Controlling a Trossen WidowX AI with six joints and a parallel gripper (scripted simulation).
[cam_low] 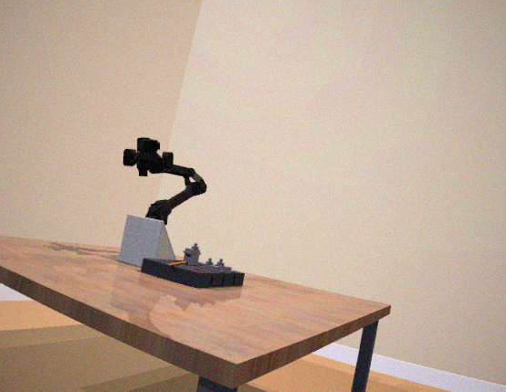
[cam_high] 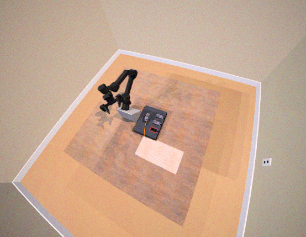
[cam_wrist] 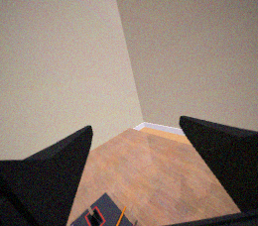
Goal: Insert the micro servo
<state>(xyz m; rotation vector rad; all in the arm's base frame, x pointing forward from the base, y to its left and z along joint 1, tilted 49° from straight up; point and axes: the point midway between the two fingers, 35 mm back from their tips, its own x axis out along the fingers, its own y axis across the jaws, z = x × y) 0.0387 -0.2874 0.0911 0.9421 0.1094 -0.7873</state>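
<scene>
My gripper tip is 150 mm short of the dark deck, 140 mm to the right of it and 390 mm above it.
</scene>
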